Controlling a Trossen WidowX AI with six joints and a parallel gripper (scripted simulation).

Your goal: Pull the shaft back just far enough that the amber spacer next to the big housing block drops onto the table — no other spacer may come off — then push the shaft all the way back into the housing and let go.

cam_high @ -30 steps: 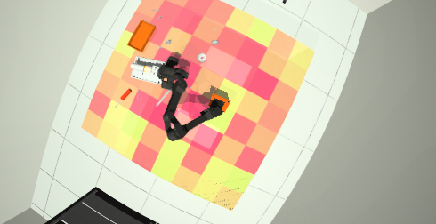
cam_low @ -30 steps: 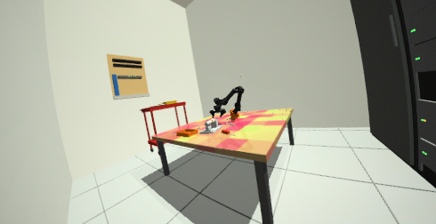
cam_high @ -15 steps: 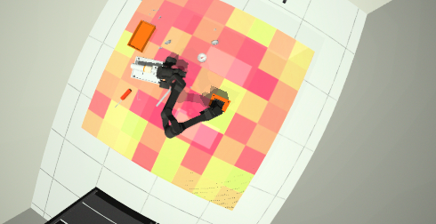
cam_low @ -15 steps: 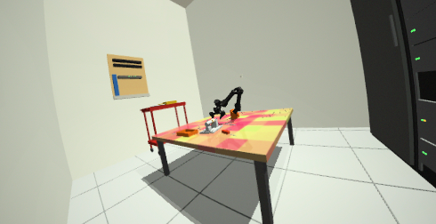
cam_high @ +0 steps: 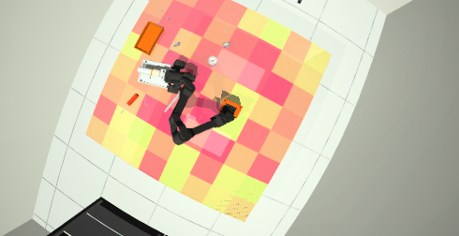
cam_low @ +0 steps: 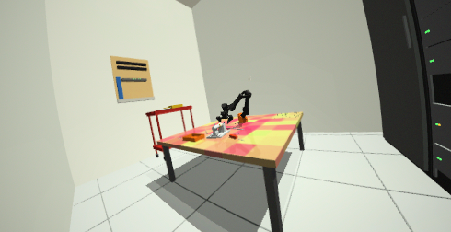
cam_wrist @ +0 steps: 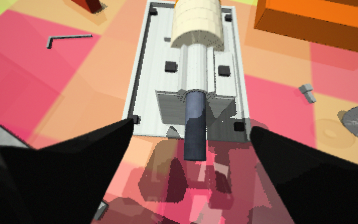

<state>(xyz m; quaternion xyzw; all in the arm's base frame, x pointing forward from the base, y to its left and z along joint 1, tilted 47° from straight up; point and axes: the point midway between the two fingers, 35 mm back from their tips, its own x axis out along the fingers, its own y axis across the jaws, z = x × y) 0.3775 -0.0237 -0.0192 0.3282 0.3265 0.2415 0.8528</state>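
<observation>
Now: the cream spacer 7 cm ahead of my gripper tip, 1 cm to the left of it and 1 cm above it. From my gripper tip the other things lie so: amber spacer 11 cm ahead, 2 cm to the left, 1 cm above; then dark blue-grey shaft 7 cm ahead, 1 cm to the left, 1 cm above; then grey flat bar 6 cm behind, 14 cm to the left, 7 cm below.
</observation>
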